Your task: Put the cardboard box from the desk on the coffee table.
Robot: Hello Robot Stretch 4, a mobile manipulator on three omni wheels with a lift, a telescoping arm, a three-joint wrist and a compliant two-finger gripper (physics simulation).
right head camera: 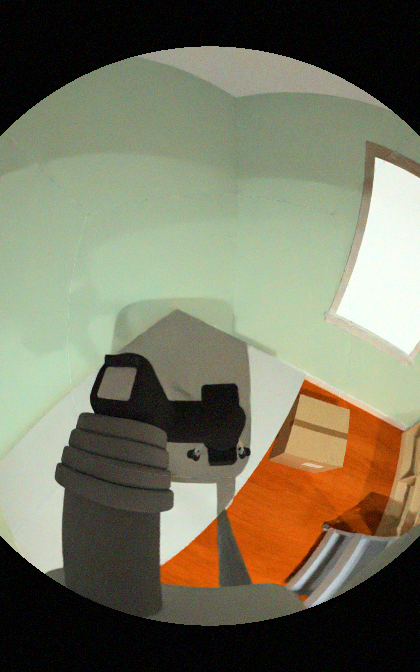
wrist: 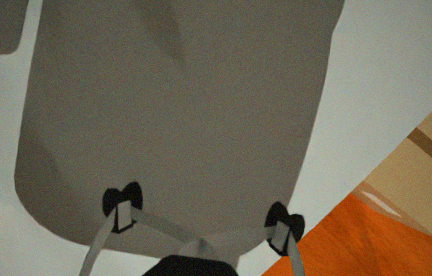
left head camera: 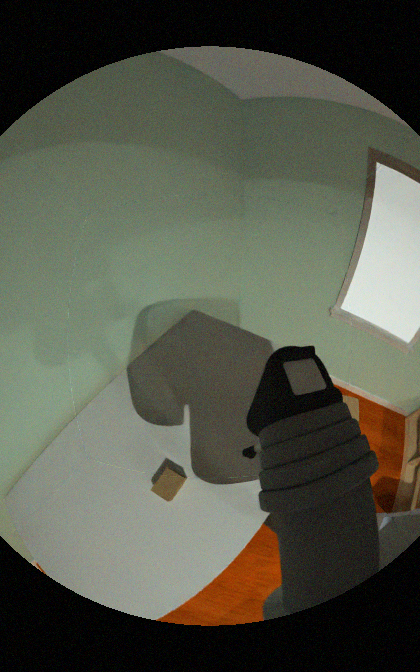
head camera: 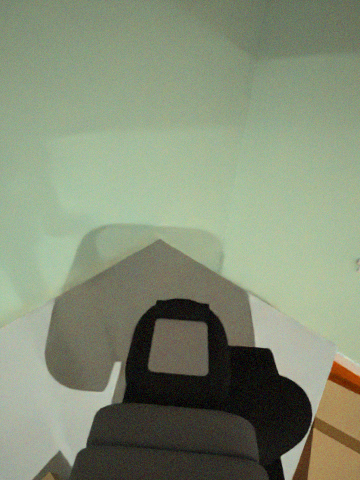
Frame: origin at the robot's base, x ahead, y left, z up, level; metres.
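Seen in the pictures: gripper, between the fingertips: (wrist: 204,208).
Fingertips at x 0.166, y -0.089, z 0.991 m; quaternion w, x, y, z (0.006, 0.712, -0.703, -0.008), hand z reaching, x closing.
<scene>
A point is followed by its place in that frame.
A small tan cardboard box (left head camera: 169,483) sits on the white desk (head camera: 25,365) {x 0.332, y 0.392, z 0.923 m} (left head camera: 100,550) (right head camera: 192,515) (wrist: 380,60) {x 0.354, y -0.273, z 0.923 m}, left of the arm in the left head view. A corner of the box (head camera: 48,477) {x 0.135, y 0.207, z 0.973 m} shows at the bottom left of the head view. It does not show in the right head or wrist view. My gripper (right head camera: 220,452) (wrist: 204,208) {x 0.166, y -0.089, z 0.991 m} is open, with nothing between its fingertips. It hangs over the desk near its right edge, to the right of the small box. In the left head view the arm hides most of the gripper. The coffee table does not show in these views.
A large cardboard box (head camera: 336,434) {x 0.377, y -0.691, z 0.379 m} (right head camera: 322,432) (wrist: 405,175) {x 0.207, y -0.737, z 0.378 m} stands on the orange floor (right head camera: 280,515) (wrist: 330,240) {x -0.167, y -0.716, z -0.028 m} beyond the desk's right edge. Green walls meet behind the desk. A striped grey-white object (right head camera: 332,560) and a beige shelf-like unit (right head camera: 407,492) stand at the right.
</scene>
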